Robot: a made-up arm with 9 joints. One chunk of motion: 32 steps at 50 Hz.
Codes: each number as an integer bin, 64 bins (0 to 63) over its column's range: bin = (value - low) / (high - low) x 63, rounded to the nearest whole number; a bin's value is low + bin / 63 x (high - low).
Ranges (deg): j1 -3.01..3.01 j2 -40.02..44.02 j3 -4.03..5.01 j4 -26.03..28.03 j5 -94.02..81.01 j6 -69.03..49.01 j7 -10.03..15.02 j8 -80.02..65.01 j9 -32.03..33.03
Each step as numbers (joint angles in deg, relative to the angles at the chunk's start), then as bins.
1 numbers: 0.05 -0.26 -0.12 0.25 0.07 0.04 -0.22 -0.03 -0.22
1 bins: 32 30 27 31 34 37 25 35 31
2 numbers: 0.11 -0.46 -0.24 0.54 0.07 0.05 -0.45 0.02 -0.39
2 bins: 33 30 26 31 34 37 24 35 31
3 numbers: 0.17 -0.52 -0.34 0.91 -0.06 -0.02 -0.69 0.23 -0.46
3 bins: 33 30 26 31 34 37 23 35 31
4 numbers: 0.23 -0.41 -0.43 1.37 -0.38 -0.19 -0.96 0.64 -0.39
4 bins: 34 30 25 32 34 37 23 35 31
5 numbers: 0.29 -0.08 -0.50 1.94 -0.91 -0.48 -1.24 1.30 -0.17
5 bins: 35 30 25 33 34 37 22 35 31
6 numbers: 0.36 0.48 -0.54 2.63 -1.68 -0.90 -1.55 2.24 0.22
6 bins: 35 30 24 33 33 36 21 36 31
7 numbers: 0.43 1.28 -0.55 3.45 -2.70 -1.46 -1.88 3.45 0.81
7 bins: 36 31 24 34 33 36 20 36 32
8 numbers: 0.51 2.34 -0.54 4.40 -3.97 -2.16 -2.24 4.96 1.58
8 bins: 37 32 24 35 32 36 20 37 33
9 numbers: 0.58 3.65 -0.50 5.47 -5.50 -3.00 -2.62 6.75 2.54
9 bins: 38 33 25 37 32 35 19 38 33
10 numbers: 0.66 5.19 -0.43 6.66 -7.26 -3.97 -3.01 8.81 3.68
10 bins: 38 34 25 38 31 35 18 39 35
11 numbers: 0.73 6.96 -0.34 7.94 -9.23 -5.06 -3.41 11.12 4.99
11 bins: 39 35 26 40 31 34 17 40 36
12 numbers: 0.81 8.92 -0.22 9.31 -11.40 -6.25 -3.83 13.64 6.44
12 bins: 40 37 27 41 30 34 16 41 37
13 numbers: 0.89 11.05 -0.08 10.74 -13.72 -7.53 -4.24 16.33 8.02
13 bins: 41 38 28 43 29 33 15 42 39
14 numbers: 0.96 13.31 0.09 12.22 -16.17 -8.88 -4.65 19.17 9.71
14 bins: 42 40 29 45 28 32 14 43 40
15 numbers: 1.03 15.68 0.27 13.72 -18.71 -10.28 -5.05 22.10 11.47
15 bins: 42 42 30 46 27 31 13 44 42
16 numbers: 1.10 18.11 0.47 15.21 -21.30 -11.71 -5.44 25.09 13.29
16 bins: 43 44 31 48 26 31 12 46 44
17 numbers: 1.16 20.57 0.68 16.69 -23.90 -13.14 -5.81 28.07 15.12
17 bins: 44 45 33 50 25 30 11 47 46
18 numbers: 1.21 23.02 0.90 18.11 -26.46 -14.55 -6.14 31.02 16.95
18 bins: 44 47 34 51 24 29 10 48 47
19 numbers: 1.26 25.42 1.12 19.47 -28.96 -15.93 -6.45 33.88 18.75
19 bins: 45 49 36 53 23 28 9 49 49
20 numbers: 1.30 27.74 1.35 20.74 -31.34 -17.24 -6.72 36.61 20.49
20 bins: 45 51 37 55 23 28 8 51 51
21 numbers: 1.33 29.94 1.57 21.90 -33.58 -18.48 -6.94 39.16 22.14
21 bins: 45 52 39 56 22 27 8 52 52
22 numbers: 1.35 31.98 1.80 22.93 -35.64 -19.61 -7.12 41.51 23.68
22 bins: 46 54 41 57 21 26 7 53 54
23 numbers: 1.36 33.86 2.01 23.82 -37.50 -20.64 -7.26 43.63 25.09
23 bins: 46 55 42 58 20 26 7 54 55
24 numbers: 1.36 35.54 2.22 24.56 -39.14 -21.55 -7.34 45.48 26.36
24 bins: 46 57 44 59 20 25 7 55 57
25 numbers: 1.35 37.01 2.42 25.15 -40.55 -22.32 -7.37 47.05 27.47
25 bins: 46 58 45 60 19 25 7 55 58
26 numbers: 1.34 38.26 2.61 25.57 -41.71 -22.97 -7.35 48.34 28.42
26 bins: 46 59 46 60 19 25 7 56 59
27 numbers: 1.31 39.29 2.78 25.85 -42.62 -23.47 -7.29 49.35 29.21
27 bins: 45 59 47 60 19 24 7 56 59
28 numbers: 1.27 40.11 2.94 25.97 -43.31 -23.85 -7.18 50.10 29.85
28 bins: 45 60 49 61 18 24 7 57 60
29 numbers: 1.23 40.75 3.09 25.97 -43.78 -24.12 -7.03 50.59 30.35
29 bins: 44 61 50 61 18 24 8 57 60
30 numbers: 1.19 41.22 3.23 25.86 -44.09 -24.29 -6.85 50.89 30.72
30 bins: 44 61 51 60 18 24 8 57 61
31 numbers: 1.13 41.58 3.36 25.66 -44.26 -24.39 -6.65 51.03 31.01
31 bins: 43 61 52 60 18 24 9 57 61
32 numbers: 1.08 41.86 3.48 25.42 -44.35 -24.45 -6.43 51.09 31.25
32 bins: 43 61 52 60 18 24 9 57 61
